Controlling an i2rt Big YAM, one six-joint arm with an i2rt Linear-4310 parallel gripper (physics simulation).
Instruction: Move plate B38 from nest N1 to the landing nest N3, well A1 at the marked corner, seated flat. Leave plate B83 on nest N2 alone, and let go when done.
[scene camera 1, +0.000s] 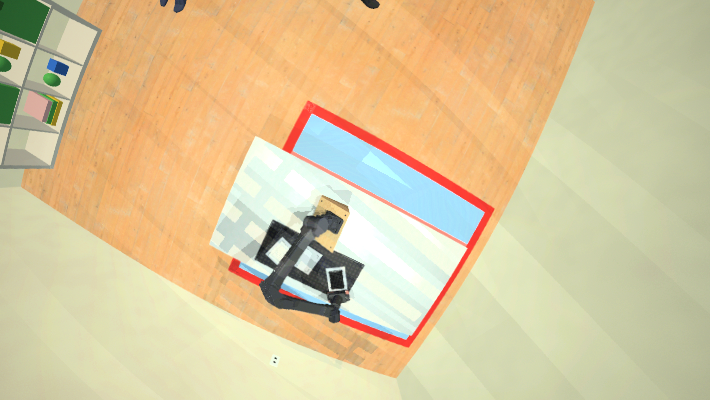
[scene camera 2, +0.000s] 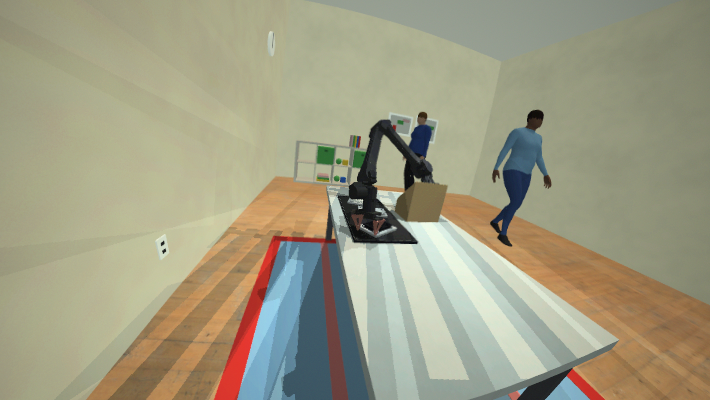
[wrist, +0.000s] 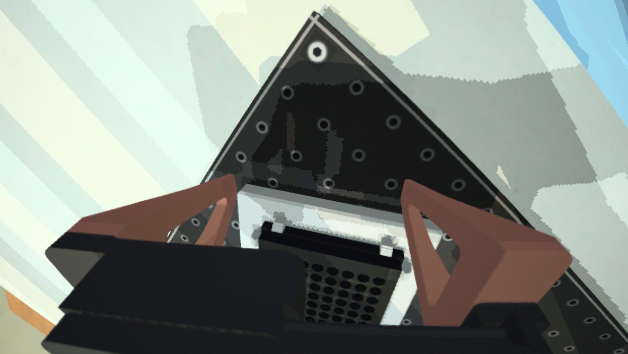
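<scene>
A black well plate (scene camera 1: 336, 280) (wrist: 345, 290) sits in a white nest (scene camera 1: 336, 269) (scene camera 2: 387, 232) (wrist: 320, 216) at one end of the black perforated board (scene camera 1: 354, 273) (scene camera 2: 403, 236) (wrist: 345, 112). My gripper (scene camera 1: 338, 292) (scene camera 2: 368, 225) (wrist: 317, 186) is open and empty. Its reddish fingers stand wide above that nest, one toward each side of the plate; the right finger overlaps the nest's side in the wrist view. Part of the plate is hidden behind the gripper body. Two more pale nests (scene camera 1: 278, 251) (scene camera 1: 308, 260) lie farther along the board. Plate labels, nest labels and the A1 mark cannot be read.
The arm (scene camera 1: 292, 257) (scene camera 2: 371, 155) reaches over the board from a wooden box (scene camera 1: 327, 243) (scene camera 2: 425, 202) on the table (scene camera 1: 400, 265) (scene camera 2: 450, 290). Two people (scene camera 2: 525, 155) (scene camera 2: 421, 137) are beyond the table. A shelf unit (scene camera 1: 76, 95) (scene camera 2: 296, 162) stands by the far wall.
</scene>
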